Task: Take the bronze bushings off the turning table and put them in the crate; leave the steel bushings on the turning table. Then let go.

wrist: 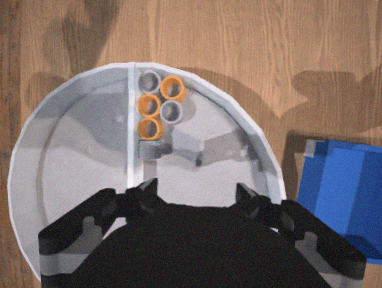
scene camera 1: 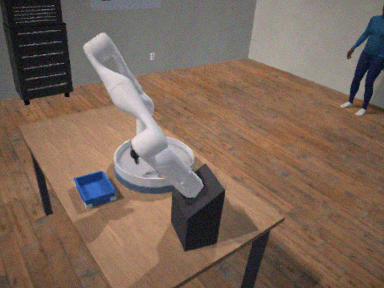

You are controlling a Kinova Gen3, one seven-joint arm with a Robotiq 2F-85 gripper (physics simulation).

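Where they show: gripper, fingertip midpoint: (wrist: 196,189); arm's base at its link origin: (scene camera 1: 192,187).
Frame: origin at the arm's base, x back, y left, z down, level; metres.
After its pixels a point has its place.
Note:
The round white turning table (scene camera 1: 145,181) {x -0.303, y 0.045, z 0.155 m} (wrist: 131,160) {x -0.379, y -0.096, z 0.137 m} has a raised rim and a divider. Against the divider's right side in the wrist view stand three bronze bushings, one at upper right (wrist: 183,95) {x -0.285, y -0.035, z 0.157 m}, one at middle left (wrist: 140,106) {x -0.305, y -0.093, z 0.149 m} and one lowest (wrist: 159,133) {x -0.341, y -0.064, z 0.151 m}. Two steel bushings, one at the top left (wrist: 141,82) {x -0.272, y -0.094, z 0.150 m} and one at right (wrist: 163,112) {x -0.311, y -0.061, z 0.155 m}, stand among them, close together. The blue crate (scene camera 1: 100,198) {x -0.338, y 0.261, z 0.193 m} (wrist: 311,185) {x -0.407, y 0.185, z 0.197 m} is beside the turning table. My gripper (scene camera 1: 135,155) (wrist: 196,189) {x -0.397, y -0.005, z 0.106 m} is open and empty over the turning table, below the bushings in the wrist view. The arm largely hides the bushings in the scene view.
A dark angled pedestal (scene camera 1: 200,225) {x 0.111, y 0.033, z 0.095 m} carries the arm on the wooden table (scene camera 1: 120,250) {x -0.041, y 0.300, z 0.225 m}. The turning table's rim stands between the bushings and the crate. A black tool cabinet (scene camera 1: 42,62) and a person (scene camera 1: 371,55) are away from the table.

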